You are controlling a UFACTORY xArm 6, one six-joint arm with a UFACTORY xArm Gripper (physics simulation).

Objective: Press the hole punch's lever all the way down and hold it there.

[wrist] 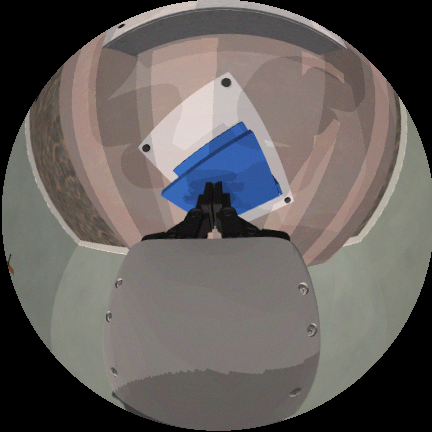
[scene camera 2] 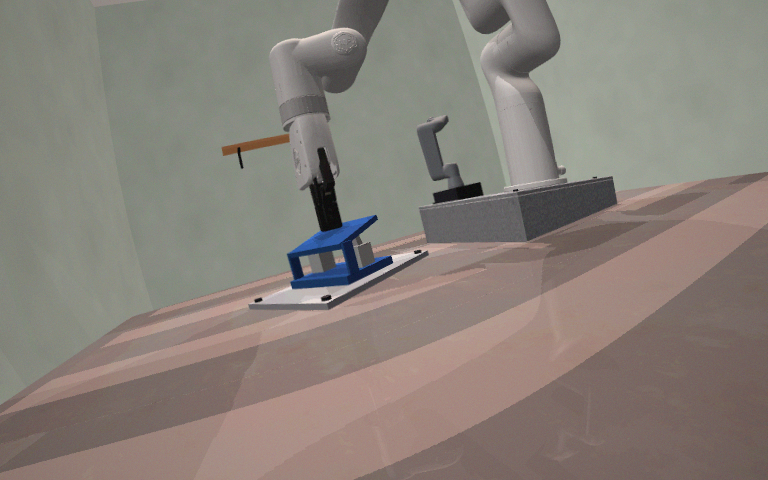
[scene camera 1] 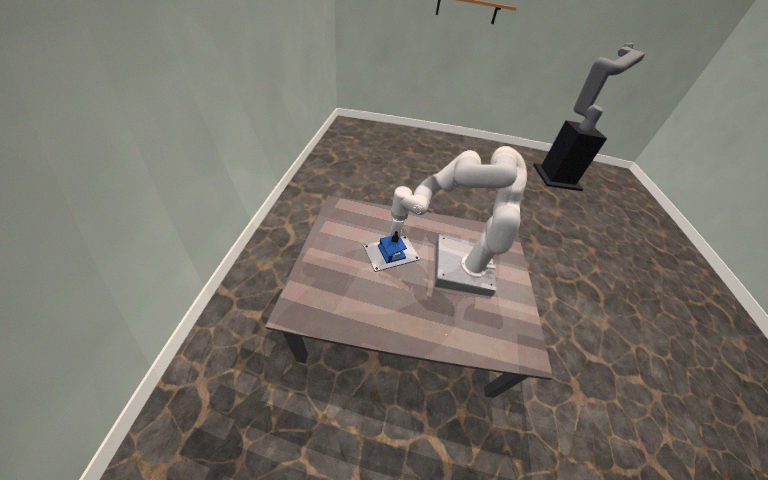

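Seen in the pictures: gripper, between the fingertips: (wrist: 214, 193) (scene camera 2: 331, 229) (scene camera 1: 394, 241); arm's base, origin of its link: (scene camera 2: 535, 187) (scene camera 1: 473, 266).
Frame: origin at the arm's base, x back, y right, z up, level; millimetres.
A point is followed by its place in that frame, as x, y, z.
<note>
The hole punch's blue lever (scene camera 1: 397, 247) {-369, 63, 13} (scene camera 2: 317, 242) {-415, 87, 5} (wrist: 245, 162) {-354, 65, 17} is a flat plate, tilted, its edge toward the robot's base raised. A wide gap shows under it in scene camera 2. The blue punch base (scene camera 2: 325, 280) {-431, 50, -46} (wrist: 212, 148) {-349, 99, -43} sits on a white plate (scene camera 1: 373, 259) {-478, 31, -55} (scene camera 2: 291, 297) {-481, 59, -55} (wrist: 200, 115) {-302, 107, -55} with dark bolts at its corners. Grey blocks stand between base and lever. My gripper (scene camera 1: 395, 241) {-383, 100, 17} (scene camera 2: 331, 228) {-383, 100, 17} (wrist: 214, 193) {-383, 100, 17} is shut and empty, pointing down. Its fingertips are at the lever's top face and seem to touch it; the exact contact is hard to tell.
The robot's grey mounting block (scene camera 1: 450, 268) {-119, -30, 7} (scene camera 2: 470, 224) {-172, 27, -32} (wrist: 225, 22) stands on the striped table (scene camera 1: 362, 316) {-501, -273, -63} (scene camera 2: 453, 367) {-473, -252, -63}, to the right of the punch in both scene views. A second grey arm (scene camera 1: 591, 90) (scene camera 2: 432, 150) stands on a black pedestal (scene camera 1: 572, 155) beyond the table.
</note>
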